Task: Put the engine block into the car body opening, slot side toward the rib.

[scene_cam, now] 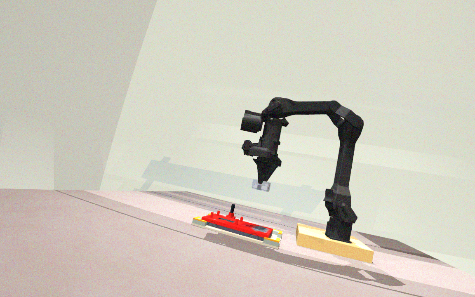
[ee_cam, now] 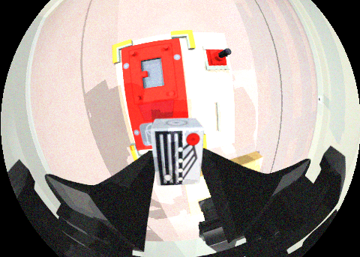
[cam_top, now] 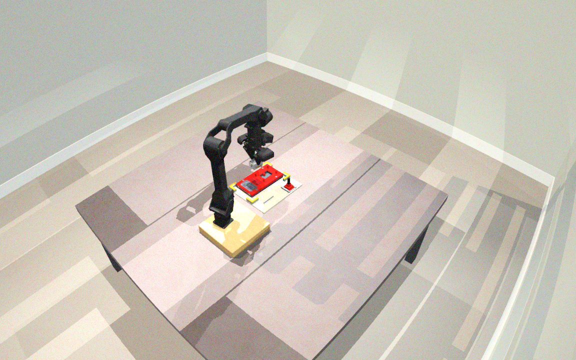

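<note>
Now: the black post 12 cm below my gripper tip, 11 cm to the right of it and 8 cm ahead of it. Round my gripper tip: grey engine block (1 cm below).
</note>
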